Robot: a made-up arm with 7 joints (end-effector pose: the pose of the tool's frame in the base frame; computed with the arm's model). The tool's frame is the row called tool. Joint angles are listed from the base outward.
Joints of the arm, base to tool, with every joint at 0 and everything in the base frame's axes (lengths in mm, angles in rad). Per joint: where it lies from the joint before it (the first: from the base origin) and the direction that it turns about. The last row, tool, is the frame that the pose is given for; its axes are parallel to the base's.
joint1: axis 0 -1 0 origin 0 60 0
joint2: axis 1 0 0 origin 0 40 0
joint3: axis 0 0 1 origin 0 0 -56
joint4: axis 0 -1 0 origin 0 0 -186
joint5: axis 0 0 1 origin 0 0 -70
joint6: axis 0 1 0 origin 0 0 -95
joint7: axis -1 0 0 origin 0 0 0
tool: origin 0 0 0
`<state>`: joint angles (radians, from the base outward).
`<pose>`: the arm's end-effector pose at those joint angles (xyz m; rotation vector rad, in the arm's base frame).
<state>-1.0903 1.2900 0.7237 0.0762 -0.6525 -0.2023 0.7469</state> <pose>-0.0885 0.4929 -0.0567 0.4230 0.8578 -0.4860</pose>
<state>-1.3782 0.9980 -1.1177 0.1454 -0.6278 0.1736 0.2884</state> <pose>-0.2313 0.4289 -0.0558 -0.5271 2.0390 -1.8446</pose>
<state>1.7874 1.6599 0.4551 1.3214 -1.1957 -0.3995 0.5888</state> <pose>-0.1238 0.3753 0.1198 2.4640 -0.5749 0.2643</pose>
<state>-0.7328 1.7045 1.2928 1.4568 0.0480 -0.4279 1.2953</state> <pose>0.1612 0.3374 0.1119 0.7319 -0.6428 -1.9165</pose>
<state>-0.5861 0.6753 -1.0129 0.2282 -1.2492 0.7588 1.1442</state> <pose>-0.1683 0.3270 -0.2893 0.2396 2.1495 -1.3833</pose>
